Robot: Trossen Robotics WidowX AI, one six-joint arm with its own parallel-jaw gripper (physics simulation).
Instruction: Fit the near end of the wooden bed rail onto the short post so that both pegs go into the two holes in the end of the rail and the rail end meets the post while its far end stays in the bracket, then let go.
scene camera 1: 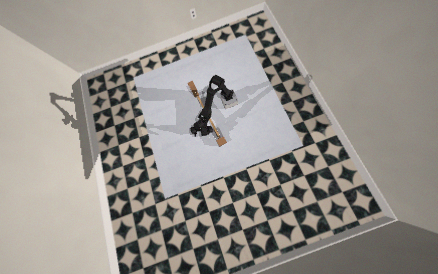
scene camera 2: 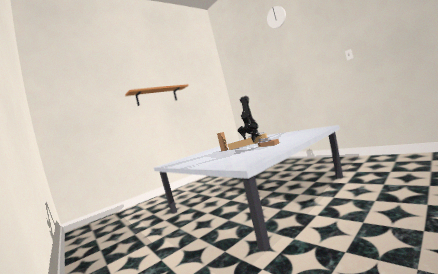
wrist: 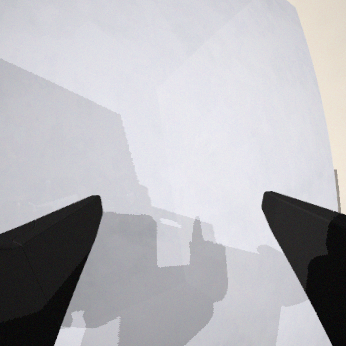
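Pixels of known places: gripper, fingertip midpoint: (scene camera 1: 200, 136) (scene camera 2: 249, 141) (wrist: 183, 201); arm's base, origin of the base link: (scene camera 1: 228, 96).
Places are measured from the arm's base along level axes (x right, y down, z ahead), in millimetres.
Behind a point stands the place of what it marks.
Note:
The light wooden bed rail (scene camera 1: 214, 127) @(y -16, x -236, z 217 mm) (scene camera 2: 241, 144) @(y 42, x -41, z 254 mm) runs between the short post and the bracket, partly hidden by the arm. The short orange-brown post (scene camera 1: 191, 86) @(y -98, x 165, z 283 mm) (scene camera 2: 222, 141) @(y -14, x 167, z 295 mm) stands upright at one end. The rail's near end is close to it; whether they touch, and the pegs and holes, are too small to tell. At the other end the bracket's orange-brown base (scene camera 1: 221, 142) @(y 45, x -372, z 204 mm) (scene camera 2: 269, 143) @(y 60, x -350, z 241 mm) lies on the table; how the rail sits there is unclear. My gripper (scene camera 1: 199, 132) @(y 3, x -260, z 363 mm) (wrist: 183, 201) @(y 3, x -260, z 363 mm) is open and empty, beside the rail's bracket end. The wrist view shows white tabletop and shadows between the fingers.
The white table (scene camera 1: 175, 175) @(y 80, x -505, z 697 mm) (scene camera 2: 210, 167) @(y 80, x -285, z 798 mm) (wrist: 225, 115) @(y 80, x -338, z 492 mm) carries the parts. The black arm (scene camera 1: 208, 104) @(y -285, x -146, z 198 mm) (scene camera 2: 246, 112) @(y -226, x -178, z 239 mm) reaches across the rail from its base. A wall shelf (scene camera 2: 157, 90) hangs away from the table. The table edge shows at the right of the wrist view.

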